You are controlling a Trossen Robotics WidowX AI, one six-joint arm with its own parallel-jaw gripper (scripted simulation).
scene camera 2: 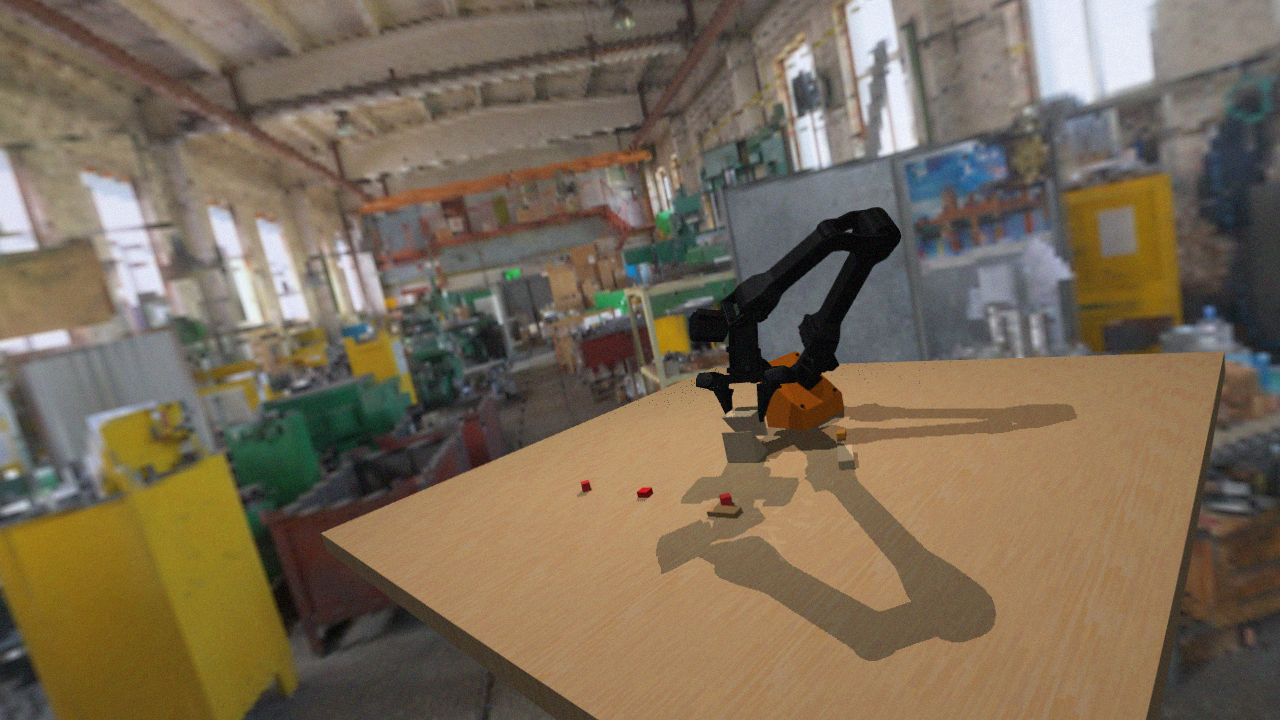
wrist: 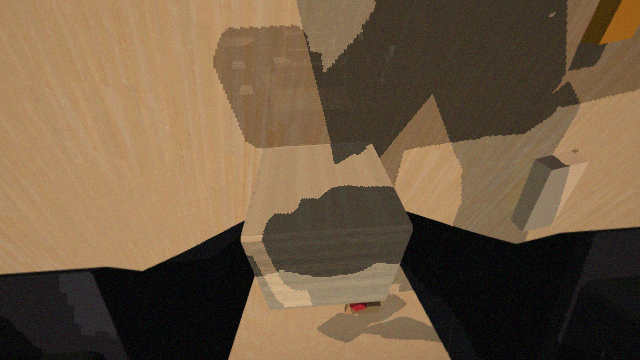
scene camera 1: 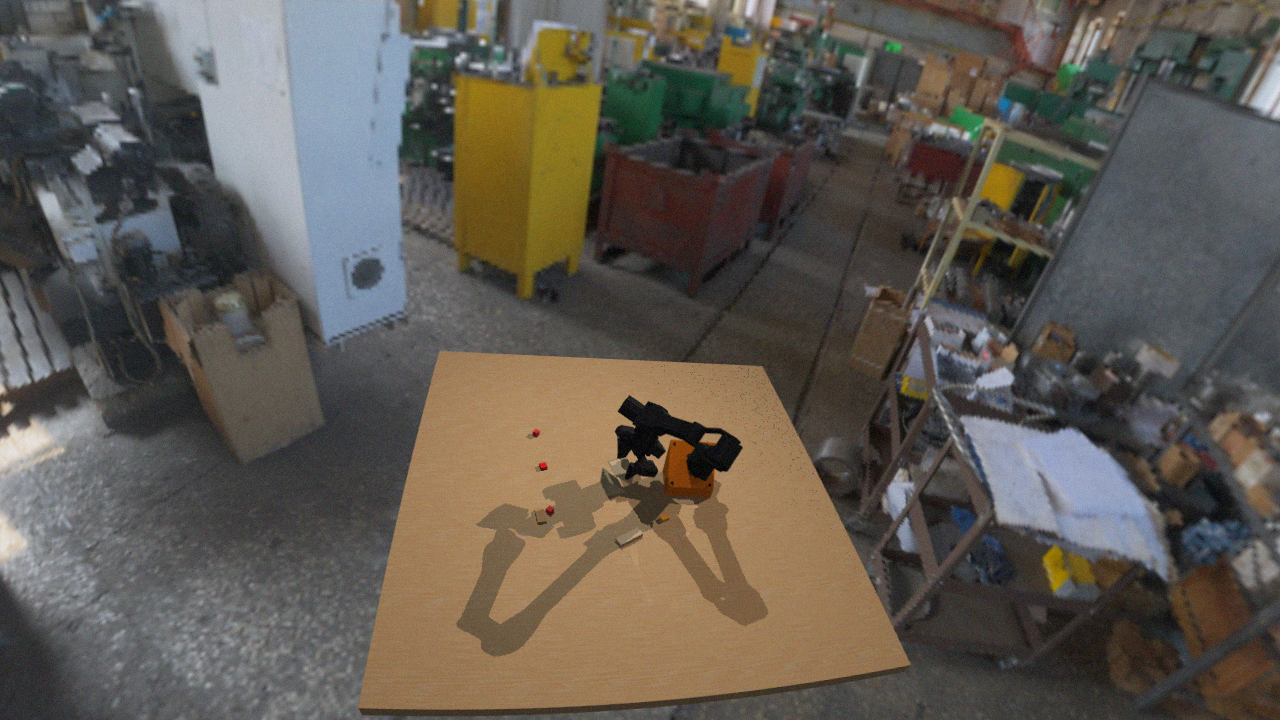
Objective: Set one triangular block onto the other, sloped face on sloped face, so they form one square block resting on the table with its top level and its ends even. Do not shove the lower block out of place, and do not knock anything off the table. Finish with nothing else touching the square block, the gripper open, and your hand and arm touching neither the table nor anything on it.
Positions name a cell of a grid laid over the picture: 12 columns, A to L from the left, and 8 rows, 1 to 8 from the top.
Observation:
In view: my gripper (scene camera 2: G5) and a pale bar (wrist: K4).
My gripper also shows in the wrist view (wrist: G5) and in scene camera 1 (scene camera 1: F6).

